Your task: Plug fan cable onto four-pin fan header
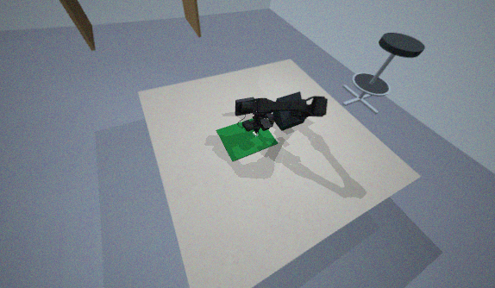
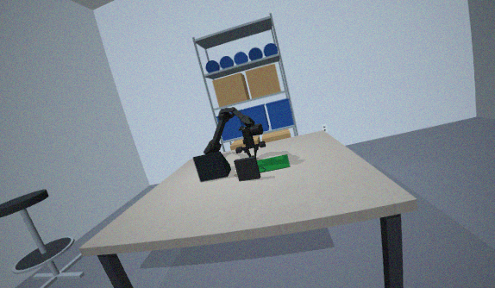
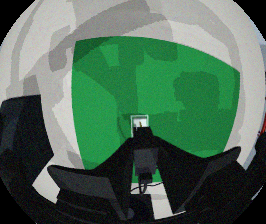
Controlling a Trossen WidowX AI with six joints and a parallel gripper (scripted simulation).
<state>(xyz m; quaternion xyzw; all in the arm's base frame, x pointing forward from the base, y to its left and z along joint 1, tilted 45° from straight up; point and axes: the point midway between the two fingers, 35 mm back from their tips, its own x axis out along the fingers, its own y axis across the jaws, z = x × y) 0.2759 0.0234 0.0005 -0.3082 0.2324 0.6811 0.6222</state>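
Now: the black plug 1 cm to the right of my gripper tip and 1 cm above it. Round my gripper tip: green board: 6 cm below, 6 cm ahead, 1 cm to the right; then black fan: 19 cm to the right, 1 cm behind, 1 cm above.
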